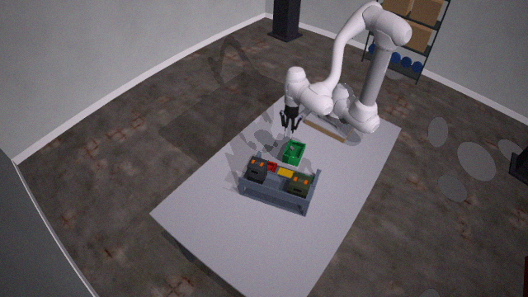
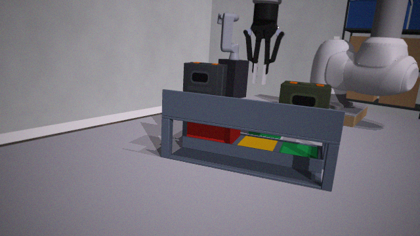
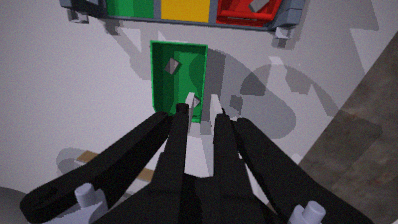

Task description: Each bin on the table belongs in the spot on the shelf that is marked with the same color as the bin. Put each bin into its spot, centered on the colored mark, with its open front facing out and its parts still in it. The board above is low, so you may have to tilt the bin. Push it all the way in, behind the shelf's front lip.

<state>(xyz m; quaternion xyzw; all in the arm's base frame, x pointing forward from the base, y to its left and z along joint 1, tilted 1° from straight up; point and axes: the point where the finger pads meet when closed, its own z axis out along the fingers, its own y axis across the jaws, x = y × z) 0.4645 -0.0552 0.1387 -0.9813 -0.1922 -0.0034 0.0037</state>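
Now: hand 15 cm above the green bin, 4 cm to the right of it and 2 cm past it. Round my hand: olive box: 27 cm to the left, 23 cm ahead, 4 cm below; then red bin: 23 cm ahead, 14 cm below, 2 cm to the left; then dark grey box: 31 cm ahead, 5 cm to the left, 2 cm below.
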